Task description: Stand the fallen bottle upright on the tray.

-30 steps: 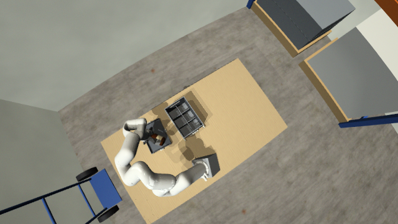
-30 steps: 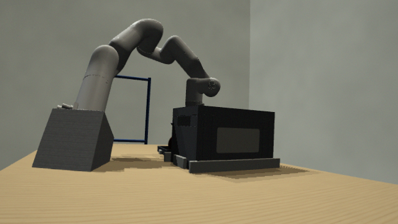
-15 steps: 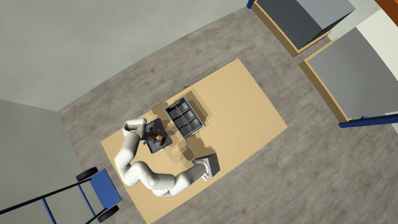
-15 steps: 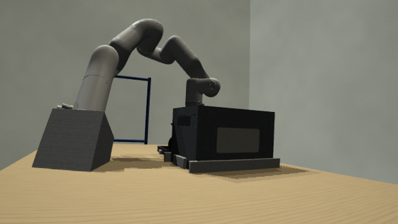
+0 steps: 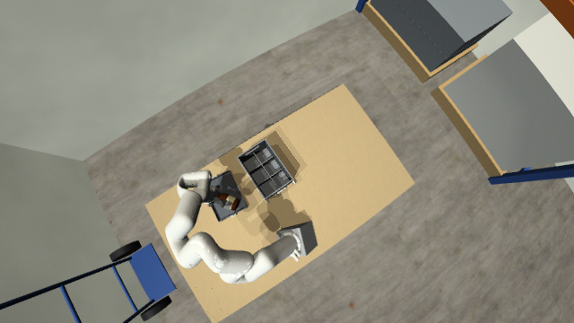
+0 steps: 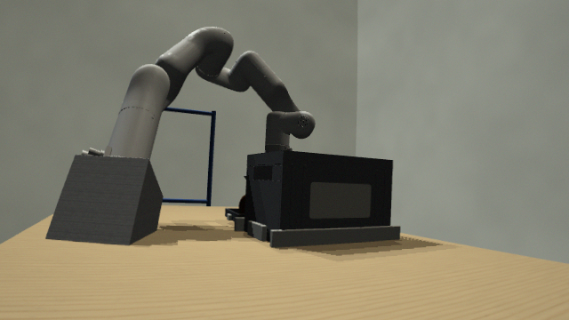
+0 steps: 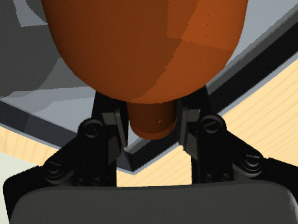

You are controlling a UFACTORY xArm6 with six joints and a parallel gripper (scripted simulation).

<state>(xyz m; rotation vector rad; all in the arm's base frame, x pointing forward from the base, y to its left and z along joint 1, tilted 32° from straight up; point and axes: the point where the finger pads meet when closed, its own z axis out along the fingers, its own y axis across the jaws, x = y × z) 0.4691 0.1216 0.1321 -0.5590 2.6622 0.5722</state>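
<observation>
Right now the dark tray is 30 mm to the right of my hand, 30 mm below it and 20 mm behind it. Round my hand: brown bottle (50 mm behind, 30 mm to the right); then dark crate (320 mm to the right, 70 mm behind, 40 mm above).
</observation>
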